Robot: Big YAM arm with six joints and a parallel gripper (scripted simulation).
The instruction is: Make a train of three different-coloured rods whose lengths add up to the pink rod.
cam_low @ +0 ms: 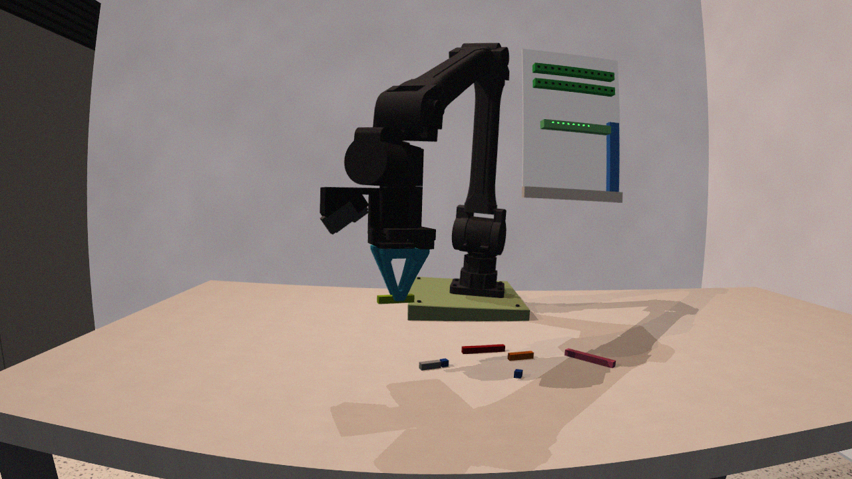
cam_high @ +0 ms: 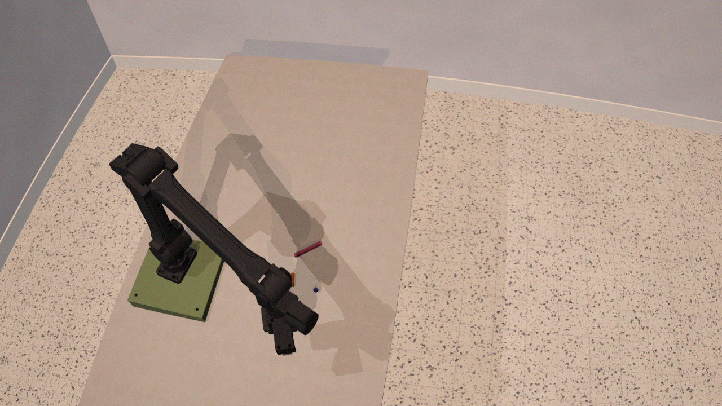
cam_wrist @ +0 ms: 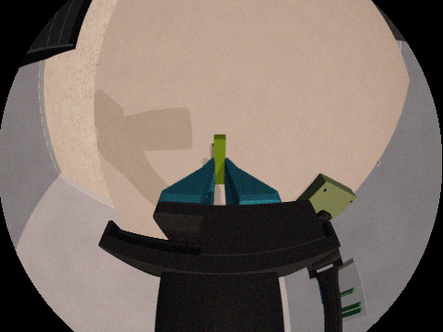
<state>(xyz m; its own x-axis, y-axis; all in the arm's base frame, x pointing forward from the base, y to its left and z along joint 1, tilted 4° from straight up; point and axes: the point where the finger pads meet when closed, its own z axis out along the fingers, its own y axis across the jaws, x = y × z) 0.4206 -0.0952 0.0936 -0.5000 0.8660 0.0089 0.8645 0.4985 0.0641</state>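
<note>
Right now my hand is 110 mm above the grey rod, 40 mm to the right of it and 20 mm past it. The rest, counted from my hand: red rod 120 mm to the left, 110 mm below, 100 mm behind; then lime rod 10 mm below; then orange rod 180 mm to the left, 110 mm below, 80 mm behind.
</note>
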